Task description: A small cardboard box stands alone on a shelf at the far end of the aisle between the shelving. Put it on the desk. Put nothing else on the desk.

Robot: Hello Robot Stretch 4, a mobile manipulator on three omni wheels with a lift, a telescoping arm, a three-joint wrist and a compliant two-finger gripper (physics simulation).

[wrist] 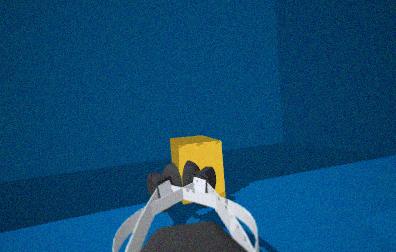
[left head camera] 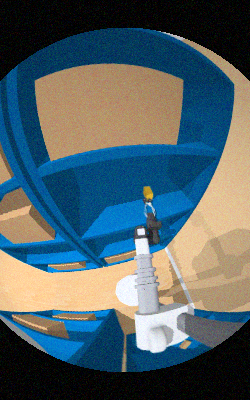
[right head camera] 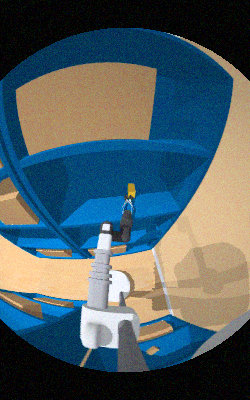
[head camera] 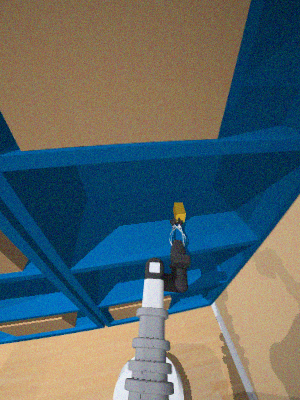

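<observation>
The small yellow box stands on the blue shelf, near its back panel. My gripper is shut, its dark fingertips close together right in front of the box's near face. The box is wider than the small gap between the tips and shows behind them, not between them. The fingertips hide the lower left part of that face in the wrist view. Whether they touch it, I cannot tell. The desk does not show.
A blue upright bounds the bay on the left, and a shelf edge crosses above the arm. Larger cardboard boxes stand in neighbouring bays. A tan wall is at the right.
</observation>
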